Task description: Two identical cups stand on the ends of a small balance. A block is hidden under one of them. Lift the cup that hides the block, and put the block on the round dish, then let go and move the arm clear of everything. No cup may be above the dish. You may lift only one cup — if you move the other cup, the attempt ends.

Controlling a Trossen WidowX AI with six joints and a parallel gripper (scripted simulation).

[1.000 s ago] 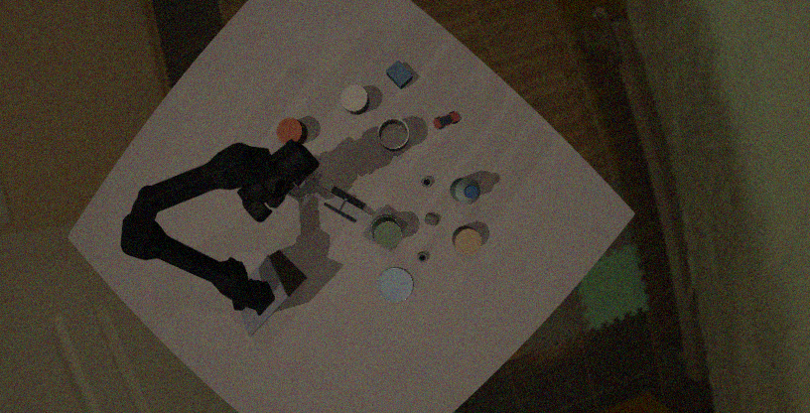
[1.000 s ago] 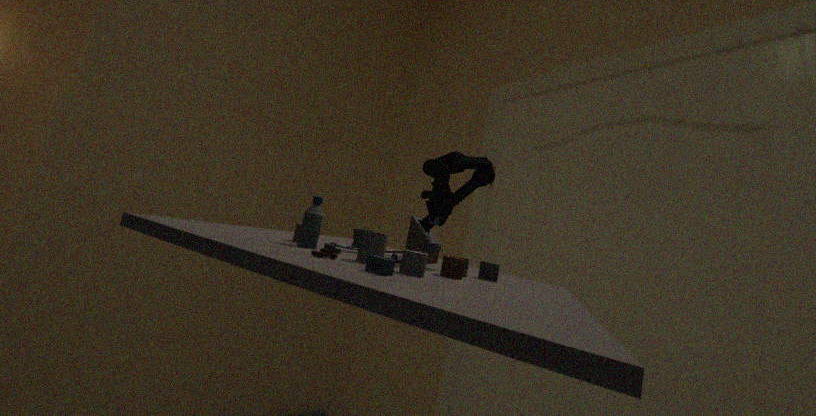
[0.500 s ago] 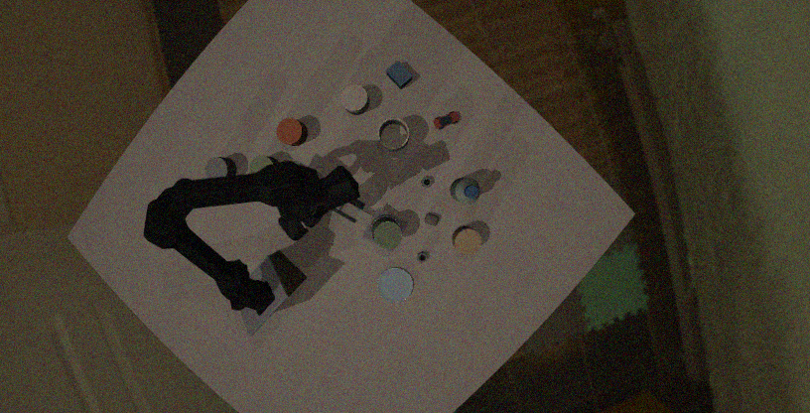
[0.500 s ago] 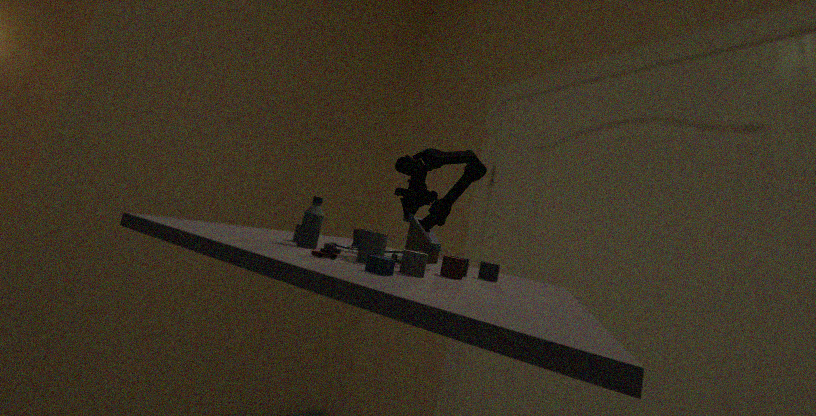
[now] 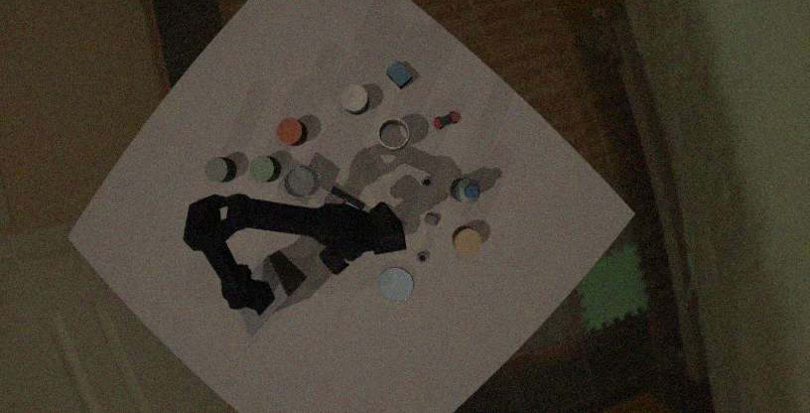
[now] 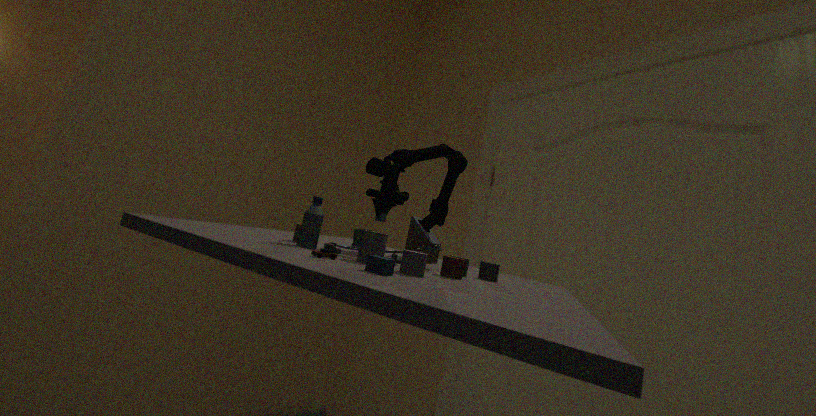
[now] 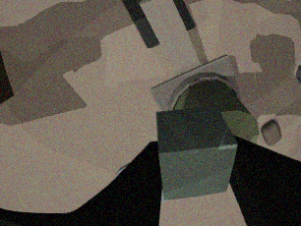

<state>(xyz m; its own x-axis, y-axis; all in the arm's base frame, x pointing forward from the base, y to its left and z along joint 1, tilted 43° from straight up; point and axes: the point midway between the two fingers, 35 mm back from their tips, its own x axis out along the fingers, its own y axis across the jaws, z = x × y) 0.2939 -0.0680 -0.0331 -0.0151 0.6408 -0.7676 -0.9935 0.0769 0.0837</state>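
The pale blue round dish is 160 mm to the right of my gripper tip, 140 mm below it and 70 mm behind it. Also, from my gripper tip: yellow cylinder (200 mm to the right, 170 mm ahead, 110 mm below); then teal block (10 mm above); then balance beam (110 mm below, 90 mm to the left).
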